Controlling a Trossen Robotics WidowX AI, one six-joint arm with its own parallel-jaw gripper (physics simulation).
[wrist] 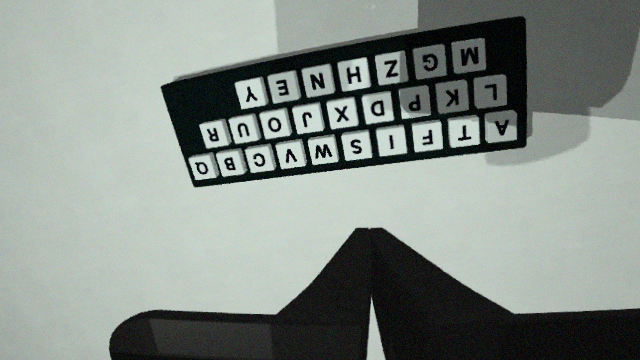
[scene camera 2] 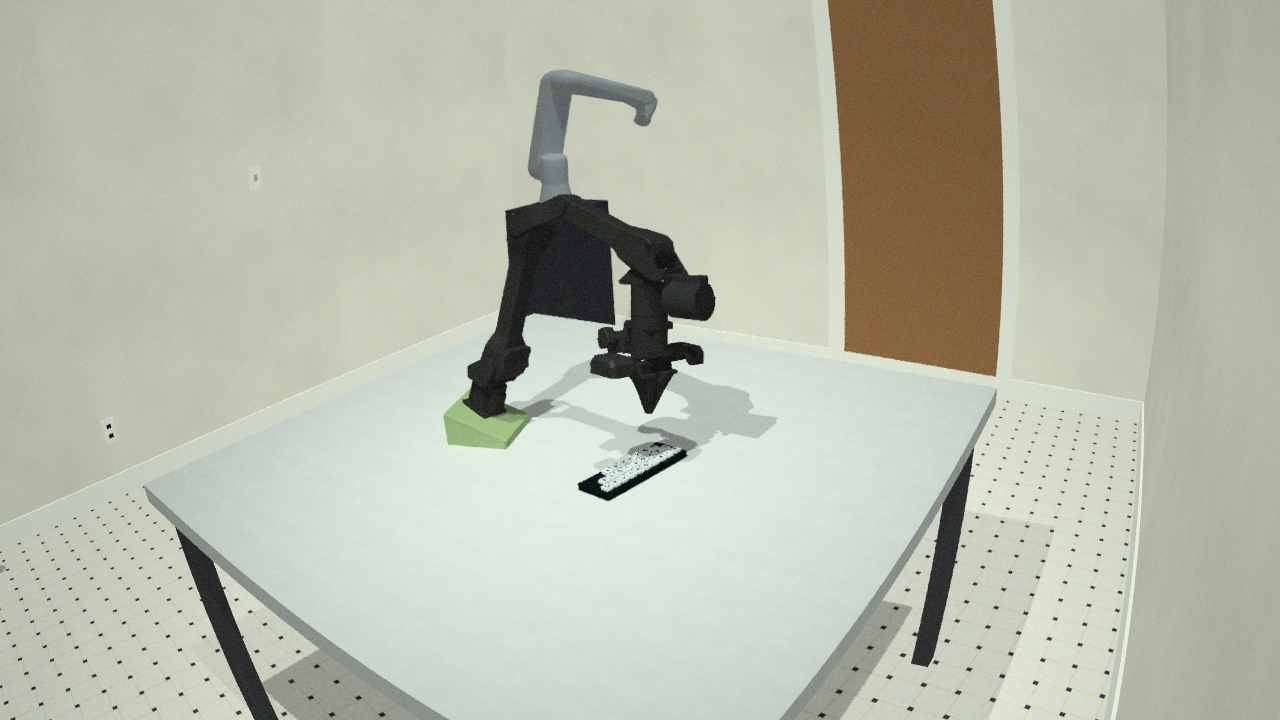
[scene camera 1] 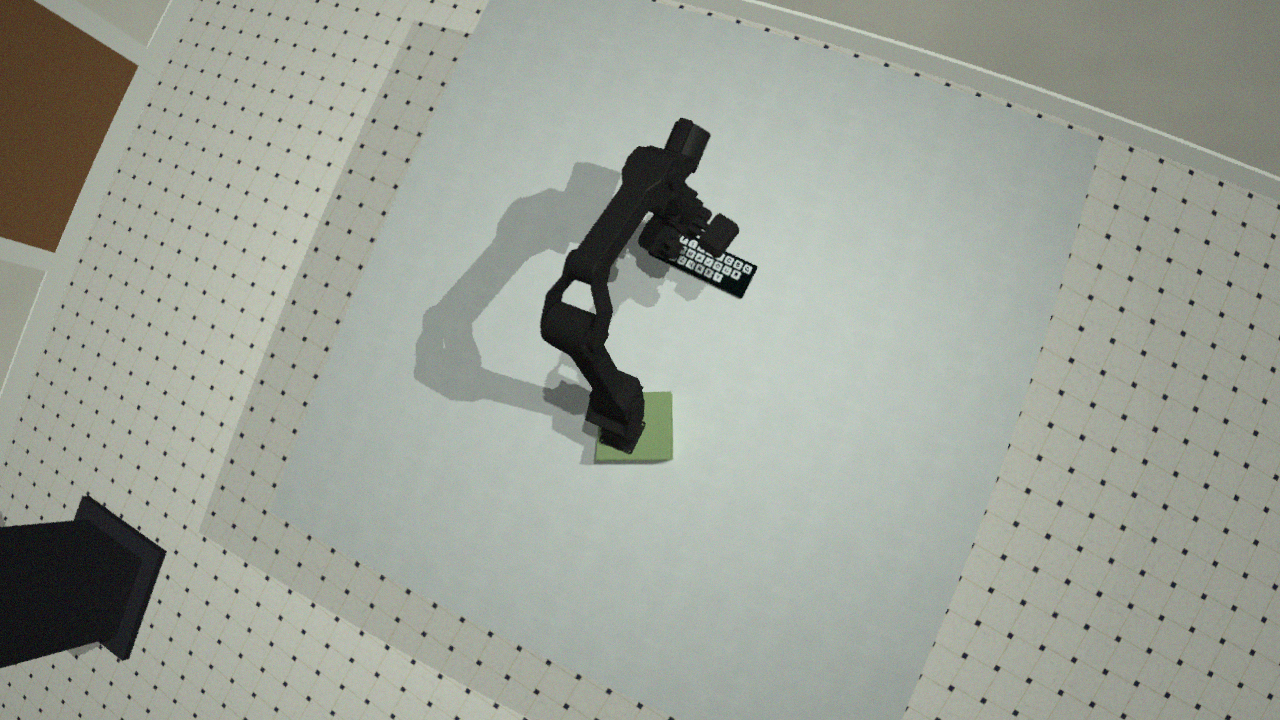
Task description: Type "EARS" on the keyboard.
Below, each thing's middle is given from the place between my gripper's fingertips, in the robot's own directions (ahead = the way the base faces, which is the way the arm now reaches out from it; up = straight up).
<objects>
I see the black keyboard (scene camera 1: pixel 730 273) 10 cm below my hand, 2 cm to the right of it and 2 cm behind it. The rest, counted from my hand: key (wrist: pixel 500 126): 9 cm below, 7 cm to the left.
</objects>
